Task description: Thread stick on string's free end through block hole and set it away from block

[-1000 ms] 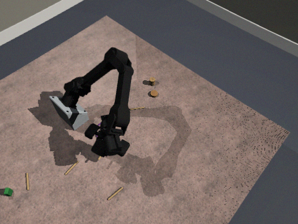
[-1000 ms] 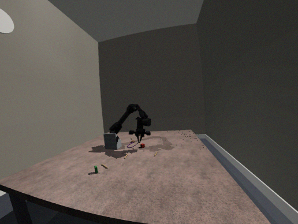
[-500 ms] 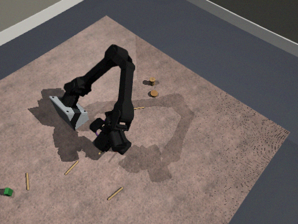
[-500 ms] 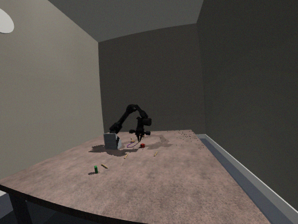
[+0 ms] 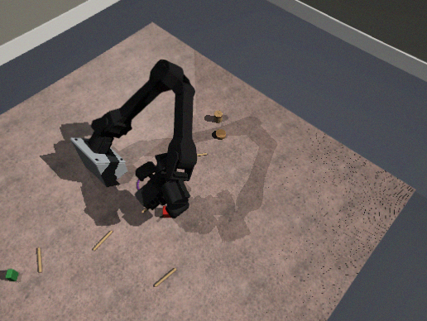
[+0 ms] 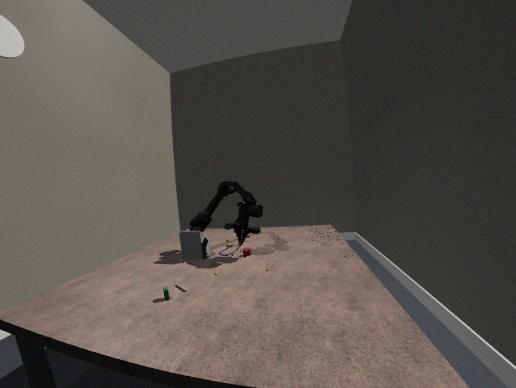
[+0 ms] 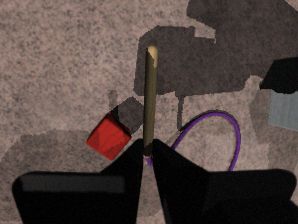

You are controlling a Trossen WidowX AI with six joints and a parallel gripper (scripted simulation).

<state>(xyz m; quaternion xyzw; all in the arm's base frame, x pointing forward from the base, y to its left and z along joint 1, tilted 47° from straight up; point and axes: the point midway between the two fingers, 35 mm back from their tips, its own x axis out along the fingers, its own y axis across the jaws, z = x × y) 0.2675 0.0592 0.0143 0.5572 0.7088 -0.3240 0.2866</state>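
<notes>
Right now the small red block is 5 cm below my gripper tip, 3 cm ahead of it and 1 cm to the left of it. From my gripper tip the other things lie so: thin wooden stick: 1 cm to the right; then wooden cylinder: 39 cm to the left, 16 cm behind, 4 cm below; then round wooden button: 14 cm to the left, 13 cm behind, 5 cm below.
</notes>
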